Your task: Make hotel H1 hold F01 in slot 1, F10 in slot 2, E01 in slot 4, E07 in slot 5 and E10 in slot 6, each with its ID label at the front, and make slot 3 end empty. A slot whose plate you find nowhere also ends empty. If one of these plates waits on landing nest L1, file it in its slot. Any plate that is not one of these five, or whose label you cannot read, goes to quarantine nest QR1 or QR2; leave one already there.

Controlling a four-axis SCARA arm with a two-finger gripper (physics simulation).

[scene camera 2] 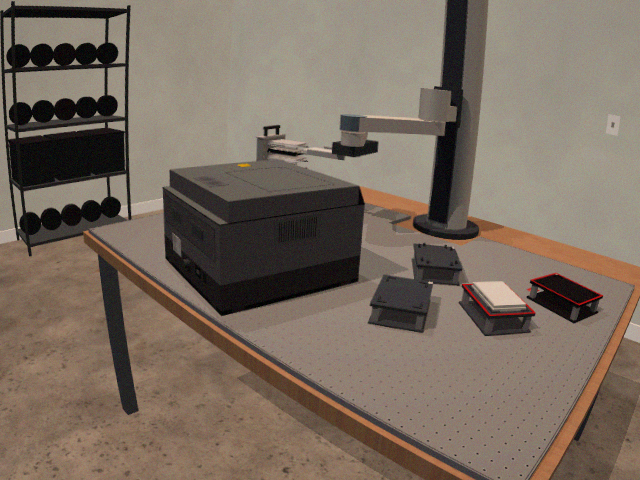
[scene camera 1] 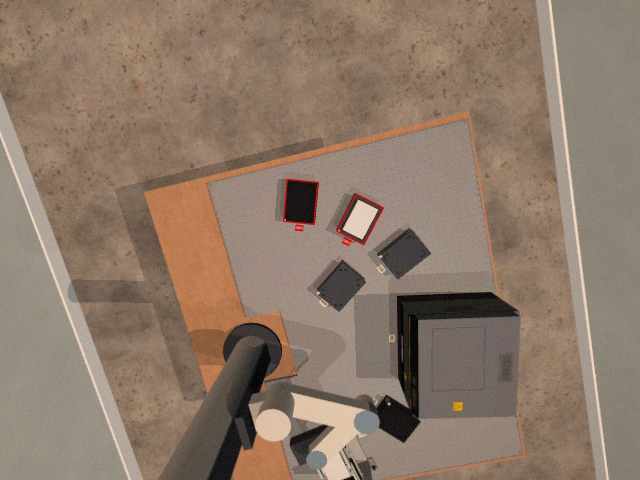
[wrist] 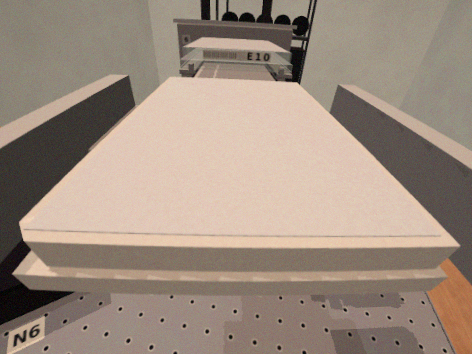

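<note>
My gripper [wrist: 234, 99] is shut on a beige plate with a pale top [wrist: 240, 165], held level between the fingers in the wrist view. The plate's near side is blank; no ID label shows. Beyond it stands hotel H1 [wrist: 235, 31] [scene camera 2: 262, 147]. A clear-sided plate labelled E10 [wrist: 258, 56] sits high in it, by what looks like slot mark 6. Lower slots are hidden in the wrist view. In scene camera 1, two red-edged nests stand at upper middle: one has a black top [scene camera 1: 300, 202] [scene camera 2: 566, 289], the other bears a white plate [scene camera 1: 360, 219] [scene camera 2: 498, 295]. Their labels are unreadable.
Two dark raised nests [scene camera 1: 341, 285] [scene camera 1: 403, 253] [scene camera 2: 436, 258] [scene camera 2: 400, 294] stand mid-table. A large grey instrument [scene camera 1: 465, 361] [scene camera 2: 279, 232] stands beside them. A black-topped piece [scene camera 1: 398, 419] lies near the elbow. An N6 label [wrist: 26, 335] is on the table. The arm's column [scene camera 2: 457, 129] stands behind.
</note>
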